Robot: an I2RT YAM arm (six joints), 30 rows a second.
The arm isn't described. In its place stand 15 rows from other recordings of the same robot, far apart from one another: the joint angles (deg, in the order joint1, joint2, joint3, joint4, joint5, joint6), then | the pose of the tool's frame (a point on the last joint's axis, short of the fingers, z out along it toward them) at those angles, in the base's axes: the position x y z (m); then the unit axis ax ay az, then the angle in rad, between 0 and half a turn.
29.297, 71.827, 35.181, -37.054, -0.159, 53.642 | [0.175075 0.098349 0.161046 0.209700 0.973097 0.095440 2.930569]
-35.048, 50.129, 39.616, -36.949, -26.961, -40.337 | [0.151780 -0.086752 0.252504 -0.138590 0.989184 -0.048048 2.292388]
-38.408, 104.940, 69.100, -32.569, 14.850, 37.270 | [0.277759 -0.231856 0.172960 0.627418 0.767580 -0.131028 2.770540]
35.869, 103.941, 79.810, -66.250, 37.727, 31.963 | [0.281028 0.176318 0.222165 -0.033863 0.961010 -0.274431 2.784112]
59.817, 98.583, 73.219, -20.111, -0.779, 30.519 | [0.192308 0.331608 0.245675 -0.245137 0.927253 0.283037 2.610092]
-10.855, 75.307, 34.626, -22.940, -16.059, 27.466 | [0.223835 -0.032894 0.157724 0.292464 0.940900 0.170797 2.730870]
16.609, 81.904, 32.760, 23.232, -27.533, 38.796 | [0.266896 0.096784 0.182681 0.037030 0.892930 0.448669 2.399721]
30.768, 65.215, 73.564, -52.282, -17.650, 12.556 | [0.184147 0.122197 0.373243 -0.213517 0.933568 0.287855 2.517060]
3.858, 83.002, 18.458, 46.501, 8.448, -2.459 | [0.250941 0.011681 0.146283 -0.001557 0.997900 -0.064759 1.887959]
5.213, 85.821, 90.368, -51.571, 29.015, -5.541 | [0.312179 0.011143 0.379115 0.007424 0.968136 -0.250314 2.417993]
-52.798, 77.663, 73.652, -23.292, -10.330, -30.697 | [0.191954 -0.242314 0.364113 0.130201 0.938456 -0.319918 2.235377]
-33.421, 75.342, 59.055, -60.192, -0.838, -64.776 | [0.192934 -0.126694 0.251233 -0.270087 0.959120 -0.084508 2.976275]
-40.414, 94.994, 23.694, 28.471, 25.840, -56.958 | [0.184955 -0.177866 0.091583 -0.040200 0.901688 -0.430515 2.934114]
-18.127, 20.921, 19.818, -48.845, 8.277, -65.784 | [0.083749 -0.032809 0.179433 -0.363990 0.886713 -0.285045 2.721162]
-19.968, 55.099, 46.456, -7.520, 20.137, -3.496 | [0.205747 -0.087795 0.322616 0.259597 0.915280 -0.308013 1.975302]
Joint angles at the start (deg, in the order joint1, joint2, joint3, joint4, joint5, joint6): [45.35, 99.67, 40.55, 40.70, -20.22, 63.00]
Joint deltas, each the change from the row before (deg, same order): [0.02, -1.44, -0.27, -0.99, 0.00, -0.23]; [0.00, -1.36, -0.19, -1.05, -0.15, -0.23]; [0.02, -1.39, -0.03, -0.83, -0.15, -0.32]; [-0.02, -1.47, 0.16, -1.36, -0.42, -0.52]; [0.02, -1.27, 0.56, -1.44, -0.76, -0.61]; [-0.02, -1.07, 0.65, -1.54, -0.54, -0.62]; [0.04, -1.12, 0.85, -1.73, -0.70, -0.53]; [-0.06, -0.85, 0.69, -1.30, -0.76, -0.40]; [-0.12, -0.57, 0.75, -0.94, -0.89, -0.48]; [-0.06, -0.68, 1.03, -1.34, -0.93, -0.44]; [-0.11, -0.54, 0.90, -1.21, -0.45, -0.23]
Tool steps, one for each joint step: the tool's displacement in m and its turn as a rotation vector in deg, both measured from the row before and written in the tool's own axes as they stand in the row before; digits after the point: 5 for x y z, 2 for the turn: [-0.00034, 0.00416, -0.00396, -0.16, -0.06, -0.30]; [-0.00040, 0.00397, -0.00371, -0.17, 0.08, -0.27]; [-0.00100, 0.00526, -0.00354, -0.52, -0.08, -0.51]; [-0.00130, 0.00564, -0.00357, -0.41, 0.23, -0.61]; [-0.00186, 0.00672, -0.00248, -0.69, 0.51, -0.76]; [-0.00210, 0.00590, -0.00202, -0.40, 0.37, -0.68]; [-0.00229, 0.00705, -0.00194, -0.56, 0.53, -0.63]; [-0.00220, 0.00545, -0.00174, -0.55, 0.49, -0.48]; [-0.00258, 0.00491, -0.00109, -0.71, 0.48, -0.61]; [-0.00302, 0.00640, -0.00110, -0.74, 0.57, -0.58]; [-0.00299, 0.00503, -0.00104, -0.37, 0.18, -0.30]
